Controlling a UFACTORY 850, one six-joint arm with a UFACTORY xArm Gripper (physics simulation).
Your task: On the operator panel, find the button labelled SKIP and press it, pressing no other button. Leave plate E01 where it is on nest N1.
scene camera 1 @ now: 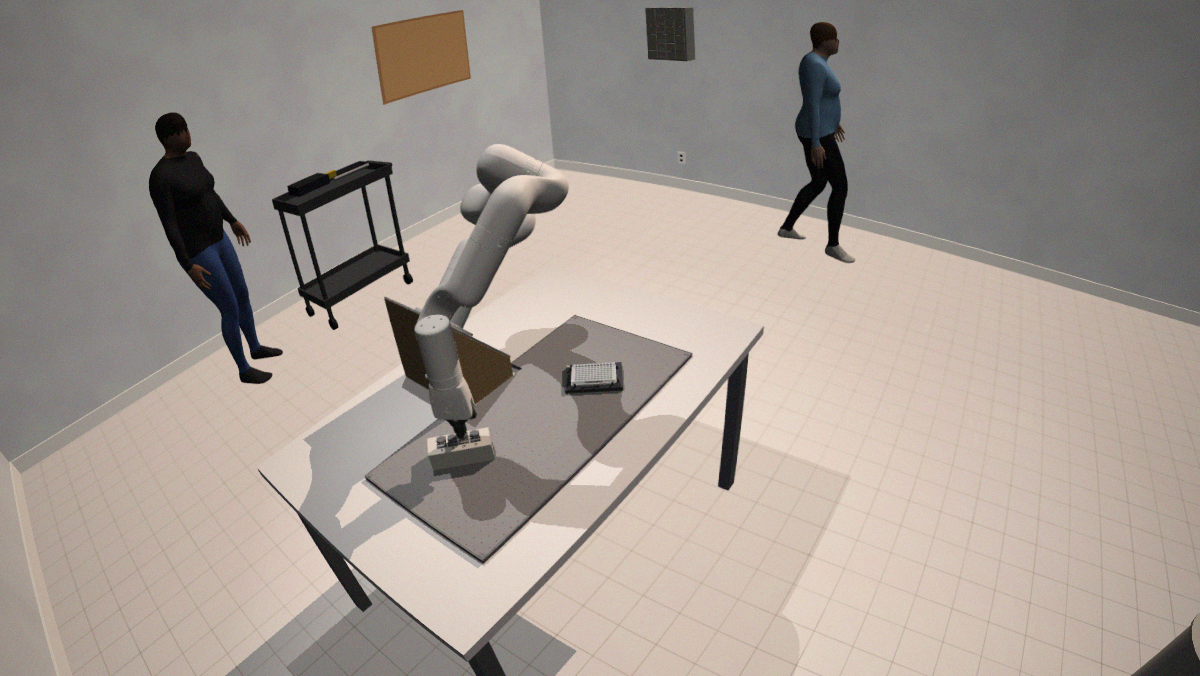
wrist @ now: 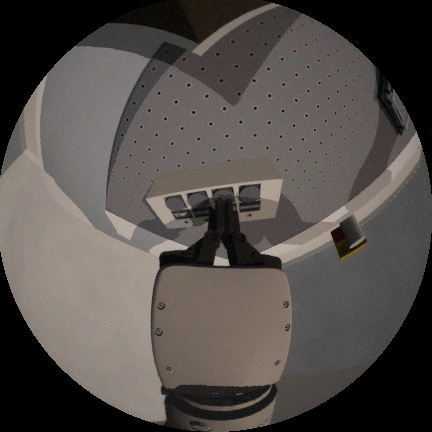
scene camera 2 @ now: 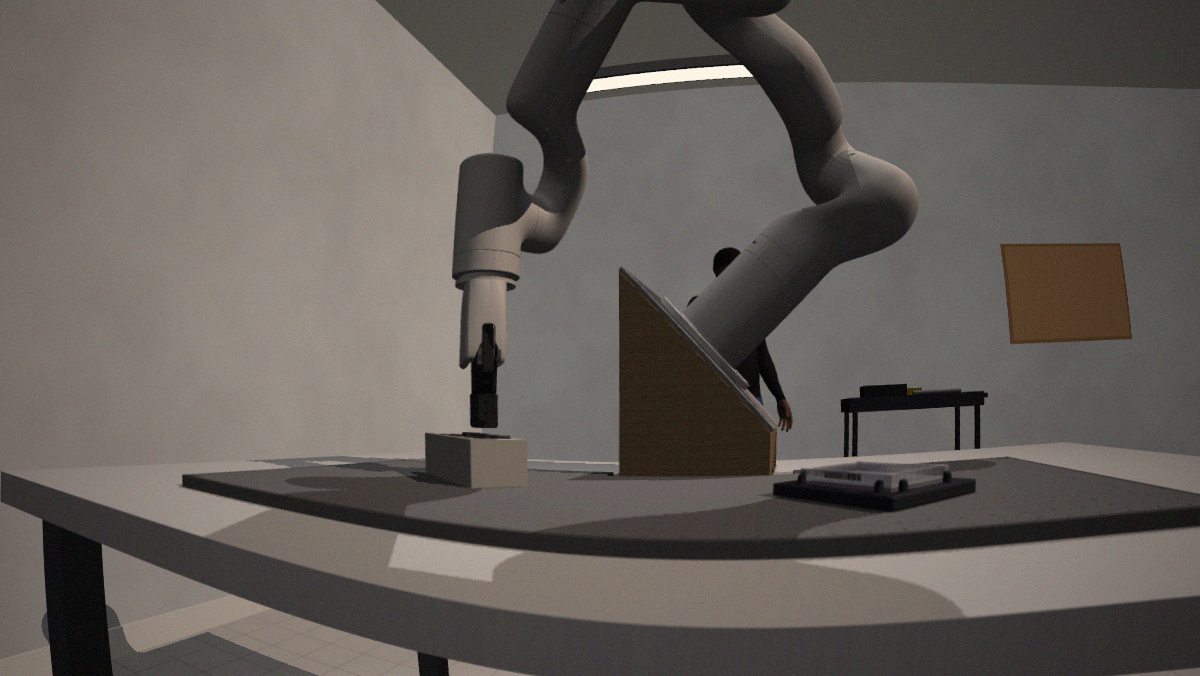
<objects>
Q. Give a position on a black nest N1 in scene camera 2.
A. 884, 501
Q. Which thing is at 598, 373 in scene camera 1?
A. A plate E01.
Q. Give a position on a cream operator panel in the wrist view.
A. At 233, 173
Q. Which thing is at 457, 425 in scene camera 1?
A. My gripper.
</objects>
